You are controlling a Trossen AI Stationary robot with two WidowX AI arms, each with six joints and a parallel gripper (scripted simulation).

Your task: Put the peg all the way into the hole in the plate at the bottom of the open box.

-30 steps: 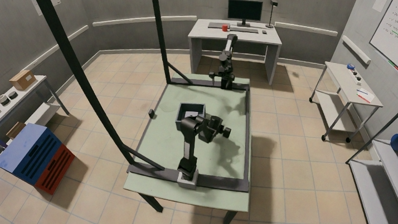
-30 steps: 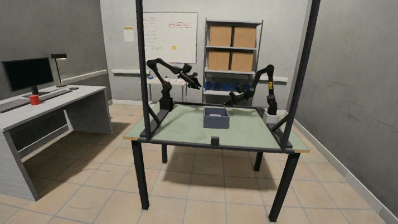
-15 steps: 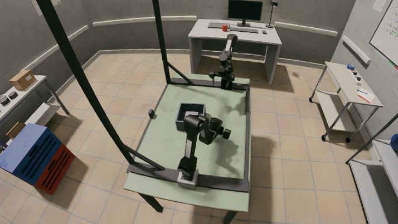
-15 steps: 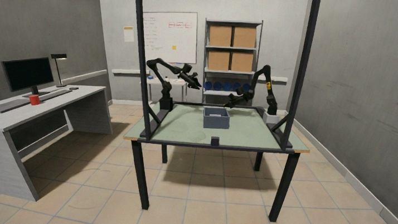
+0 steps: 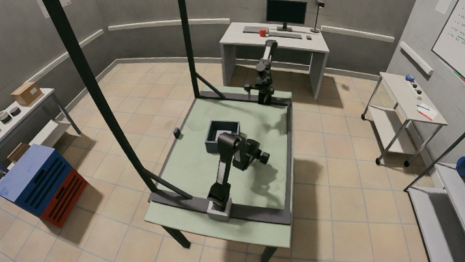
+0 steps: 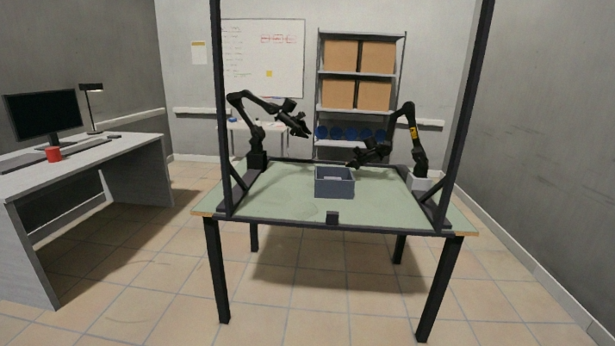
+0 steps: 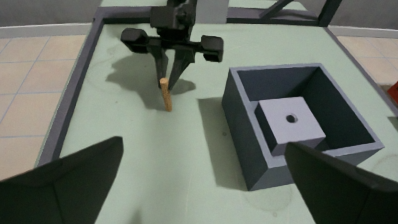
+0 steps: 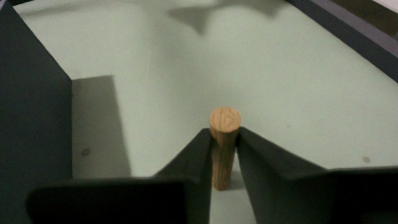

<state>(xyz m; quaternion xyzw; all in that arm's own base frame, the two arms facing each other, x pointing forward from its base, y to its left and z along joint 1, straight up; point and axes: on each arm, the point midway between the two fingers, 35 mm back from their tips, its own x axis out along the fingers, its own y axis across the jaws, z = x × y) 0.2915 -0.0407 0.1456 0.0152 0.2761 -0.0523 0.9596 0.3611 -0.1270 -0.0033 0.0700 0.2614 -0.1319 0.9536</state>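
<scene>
The wooden peg lies 30 mm to the left of my right hand and 40 mm below it. The rest, counted from my right hand: dark frame rail (190 mm ahead, 140 mm to the left, 70 mm below); then plate (220 mm behind, 70 mm to the left, 40 mm below); then box (220 mm behind, 70 mm to the left, 50 mm below).
</scene>
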